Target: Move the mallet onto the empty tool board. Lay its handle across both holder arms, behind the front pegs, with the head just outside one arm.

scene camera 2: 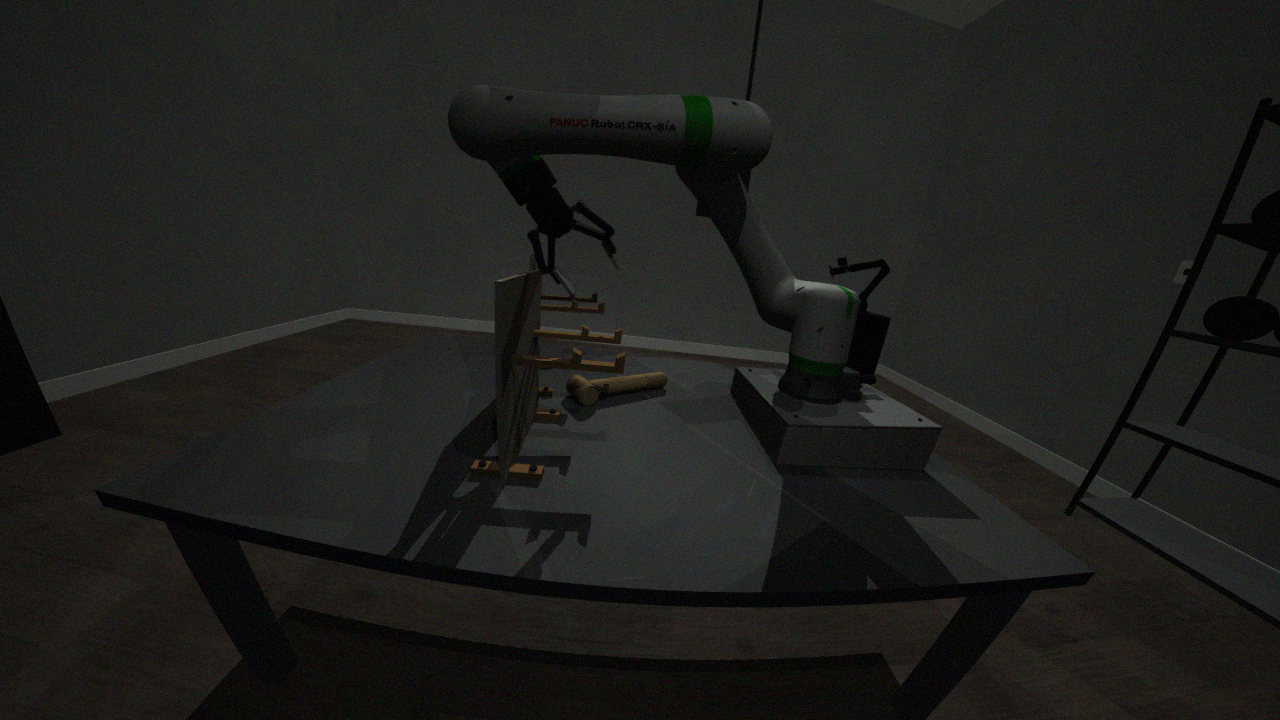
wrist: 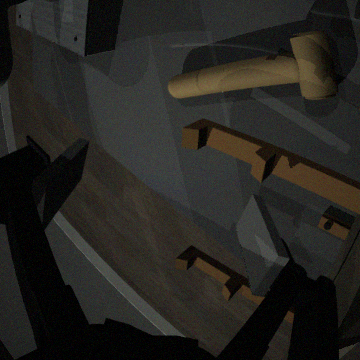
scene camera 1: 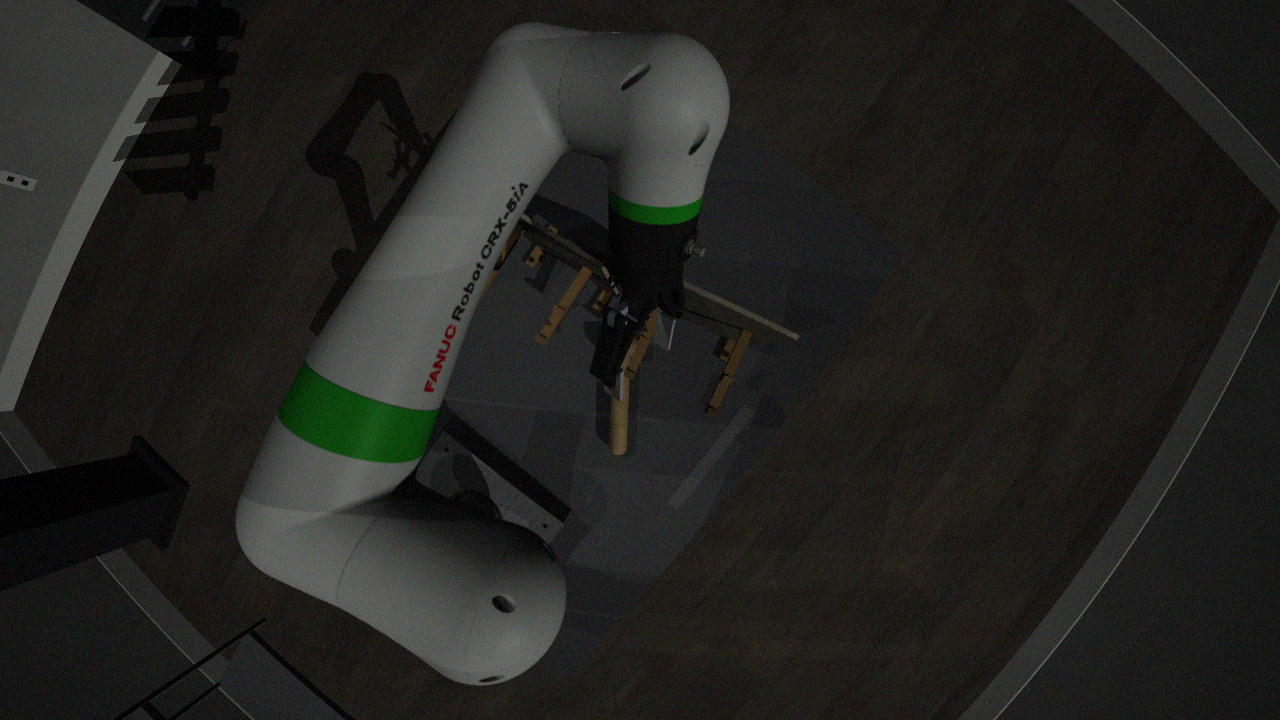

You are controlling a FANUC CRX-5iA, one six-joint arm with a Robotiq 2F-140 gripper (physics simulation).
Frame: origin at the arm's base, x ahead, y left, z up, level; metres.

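Seen in the pictures: gripper, fingertip midpoint: [scene camera 2: 595,280] [wrist: 165,186] [scene camera 1: 638,368]; arm's base at its link origin: [scene camera 2: 809,391].
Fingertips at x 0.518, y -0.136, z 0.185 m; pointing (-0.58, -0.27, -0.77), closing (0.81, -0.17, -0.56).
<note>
Offsets run from my fingertips to a thing's middle. Level surfaces: height alone.
The wooden mallet {0.090 m back, 0.006 m left, 0.251 m down} [scene camera 1: 619,428] [scene camera 2: 626,385] [wrist: 250,75] lies on the table in front of the boards, below holder-arm height. The gripper above hides its head in scene camera 1. My gripper [scene camera 1: 640,358] [scene camera 2: 594,277] [wrist: 165,186] is wide open and empty, high above the mallet and near the top of the board. The nearer upright tool board [scene camera 1: 742,315] [scene camera 2: 517,340] has two orange holder arms with upturned front pegs. One holder arm [scene camera 2: 559,362] [scene camera 1: 728,371] [wrist: 212,270] is clear of the gripper; the other holder arm [wrist: 230,142] is beside the mallet in the wrist view.
A second board {0.049 m ahead, 0.261 m left, 0.125 m down} [scene camera 1: 568,250] with holder arms [scene camera 1: 563,304] stands beside the first, partly hidden by the robot arm. The robot's base block [scene camera 2: 850,445] stands on the table {0.274 m down} [scene camera 2: 680,537]. A dark shelf rack [scene camera 2: 1199,268] stands at the right in scene camera 2.
</note>
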